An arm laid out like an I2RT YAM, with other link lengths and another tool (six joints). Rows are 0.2 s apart.
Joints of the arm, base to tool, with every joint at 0 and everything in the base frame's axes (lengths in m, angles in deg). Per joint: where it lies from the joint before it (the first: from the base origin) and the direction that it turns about. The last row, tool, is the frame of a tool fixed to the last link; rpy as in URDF.
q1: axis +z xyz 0 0 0.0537
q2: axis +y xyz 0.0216 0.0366 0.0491
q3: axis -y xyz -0.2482 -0.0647 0
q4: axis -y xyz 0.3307 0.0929 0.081
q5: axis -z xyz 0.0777 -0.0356 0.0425
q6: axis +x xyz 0.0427 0 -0.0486
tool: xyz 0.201 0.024 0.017 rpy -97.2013 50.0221 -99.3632
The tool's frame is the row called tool.
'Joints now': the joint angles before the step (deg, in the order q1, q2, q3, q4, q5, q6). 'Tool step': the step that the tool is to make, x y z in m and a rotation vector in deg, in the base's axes. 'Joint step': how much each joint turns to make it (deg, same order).
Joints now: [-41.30 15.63 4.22 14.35 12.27 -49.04]
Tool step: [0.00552 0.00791 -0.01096 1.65 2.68 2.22]
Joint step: [0.03 -0.86 0.79 -4.66 -2.20 -0.48]
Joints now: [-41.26 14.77 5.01 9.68 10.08 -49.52]
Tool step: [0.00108 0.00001 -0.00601 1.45 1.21 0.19]
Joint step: [-0.04 1.17 1.13 -1.87 -0.24 0.29]
